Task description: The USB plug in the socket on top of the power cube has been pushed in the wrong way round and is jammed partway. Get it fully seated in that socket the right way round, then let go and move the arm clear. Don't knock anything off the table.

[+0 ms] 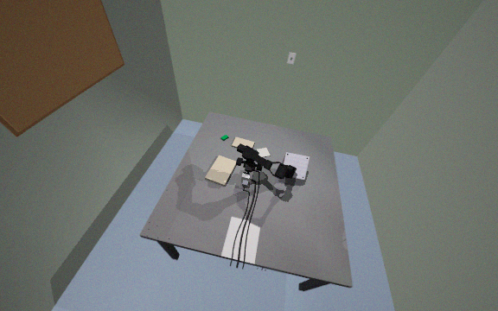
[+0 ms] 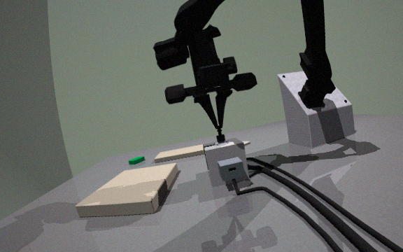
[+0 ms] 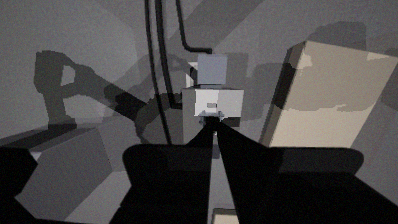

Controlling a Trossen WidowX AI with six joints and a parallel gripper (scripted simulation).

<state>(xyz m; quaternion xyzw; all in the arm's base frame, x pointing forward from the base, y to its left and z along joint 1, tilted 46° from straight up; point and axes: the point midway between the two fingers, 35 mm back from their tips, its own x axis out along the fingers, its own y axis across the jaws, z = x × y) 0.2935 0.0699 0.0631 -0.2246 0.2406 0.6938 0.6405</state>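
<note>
Now: the black USB plug 20 mm below my gripper tip. The rest, counted from my gripper tip: green block (310 mm ahead, 390 mm to the right, 100 mm below); then tan slab (210 mm ahead, 20 mm to the right, 100 mm below).
</note>
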